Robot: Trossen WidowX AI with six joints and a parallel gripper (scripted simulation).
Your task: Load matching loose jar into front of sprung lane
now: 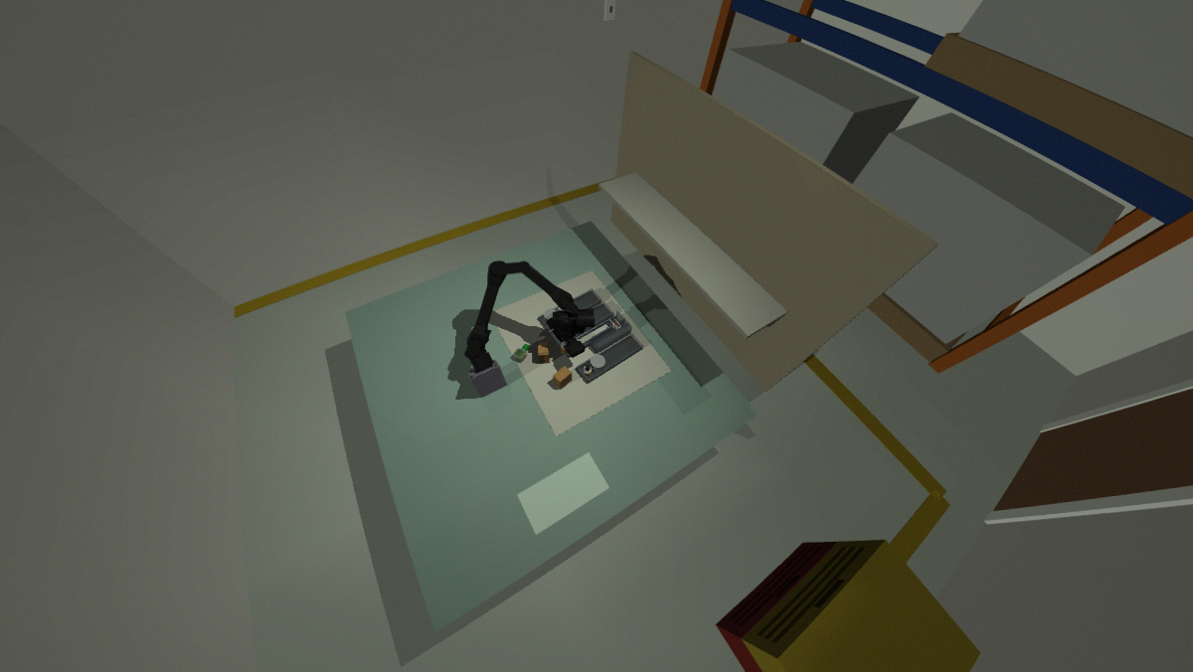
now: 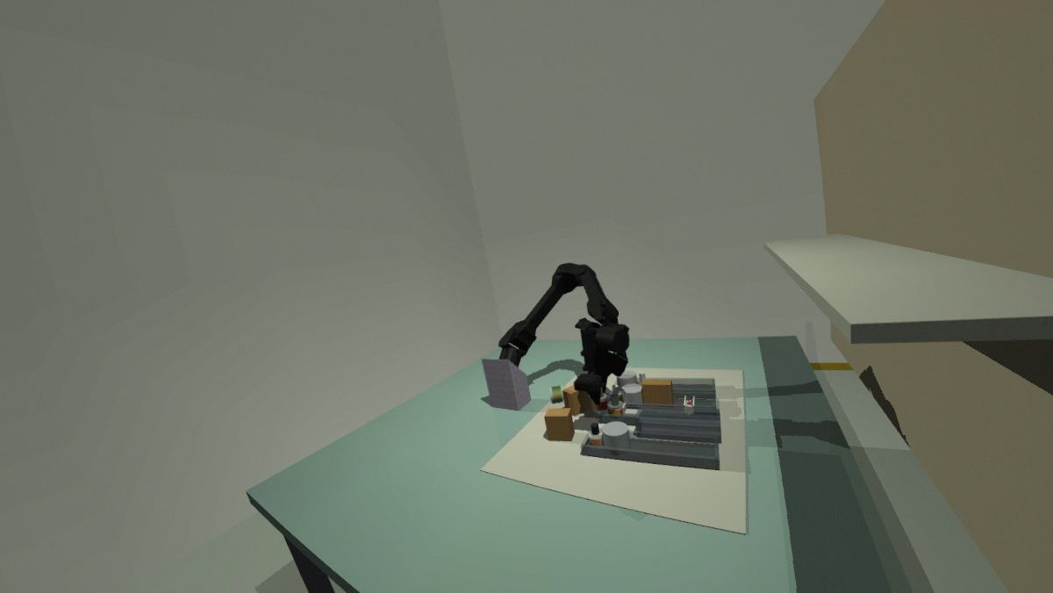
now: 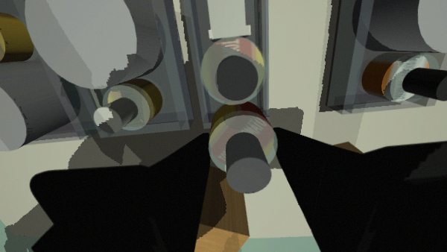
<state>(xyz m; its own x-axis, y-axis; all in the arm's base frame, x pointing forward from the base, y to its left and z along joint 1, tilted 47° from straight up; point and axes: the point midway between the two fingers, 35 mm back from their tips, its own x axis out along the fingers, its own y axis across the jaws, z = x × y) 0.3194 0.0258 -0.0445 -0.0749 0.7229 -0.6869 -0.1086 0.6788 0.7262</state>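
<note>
Now: the brown box 13 cm ahead of my gripper tip, 10 cm to the left of it and 2 cm below it. From my gripper tip the other things lie so: grey lane rack 17 cm ahead, 4 cm below.
</note>
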